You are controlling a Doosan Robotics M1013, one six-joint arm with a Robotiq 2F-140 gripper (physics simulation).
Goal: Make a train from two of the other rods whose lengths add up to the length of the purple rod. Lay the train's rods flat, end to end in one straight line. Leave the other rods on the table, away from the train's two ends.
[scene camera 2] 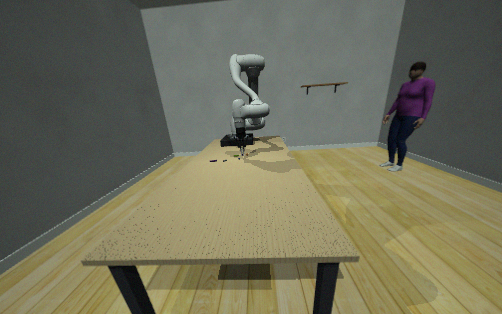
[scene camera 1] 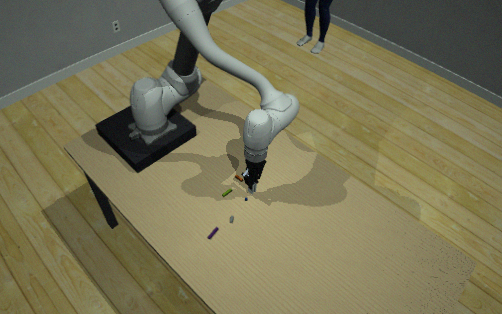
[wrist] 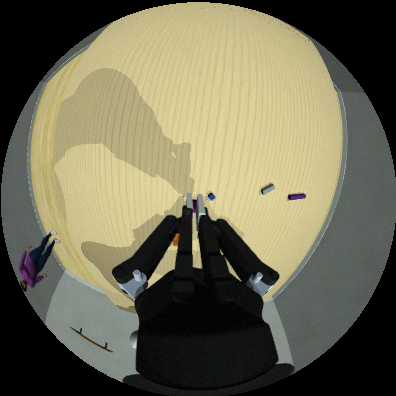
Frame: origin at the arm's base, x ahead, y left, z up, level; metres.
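Where they show: gripper, between the fingertips: (scene camera 2: 242, 155) (scene camera 1: 251, 191) (wrist: 193, 200); arm's base, origin of its link: (scene camera 1: 152, 128).
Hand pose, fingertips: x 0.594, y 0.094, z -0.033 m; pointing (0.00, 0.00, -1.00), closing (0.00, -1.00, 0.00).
Things, the pixels of their top centre, and the offset from my fingertips. Level surfaces: height alone.
- short magenta rod, centre of its top: (wrist: 192, 206) dx -0.009, dy +0.000, dz +0.007 m
- small blue rod, centre of its top: (wrist: 211, 197) (scene camera 1: 246, 198) dx +0.000, dy -0.034, dz -0.024 m
- grey rod, centre of its top: (wrist: 268, 189) (scene camera 1: 231, 218) (scene camera 2: 224, 160) dx +0.029, dy -0.151, dz -0.024 m
- purple rod, centre of its top: (wrist: 298, 196) (scene camera 1: 213, 232) (scene camera 2: 213, 160) dx +0.024, dy -0.253, dz -0.024 m
- lime green rod, centre of its top: (scene camera 1: 227, 191) (scene camera 2: 236, 155) dx -0.085, dy -0.069, dz -0.024 m
- orange rod, centre of its top: (wrist: 175, 239) (scene camera 1: 239, 177) dx -0.107, dy +0.028, dz -0.024 m
- wooden table, height of its surface: dz -0.034 m
My gripper (scene camera 1: 252, 189) (scene camera 2: 242, 154) (wrist: 193, 200) is shut on a short magenta rod (wrist: 195, 206), low over the table; whether the rod touches the table I cannot tell. A small blue rod (scene camera 1: 246, 199) (wrist: 212, 196) lies close beside the fingertips. A grey rod (scene camera 1: 231, 219) (scene camera 2: 224, 161) (wrist: 268, 189) lies farther off, near the purple rod (scene camera 1: 213, 233) (scene camera 2: 213, 161) (wrist: 297, 197). A lime green rod (scene camera 1: 227, 192) (scene camera 2: 236, 156) lies to the left of the gripper in scene camera 1; the wrist view does not show it. An orange rod (scene camera 1: 239, 178) (wrist: 176, 240) lies behind the fingers, partly hidden.
The wooden table (scene camera 1: 310, 250) (scene camera 2: 225, 220) carries the arm's black base (scene camera 1: 145, 160) (scene camera 2: 230, 141) at its far end. A person (scene camera 2: 413, 107) (wrist: 36, 260) stands on the floor beyond the table's side. A shelf (scene camera 2: 324, 85) hangs on the back wall.
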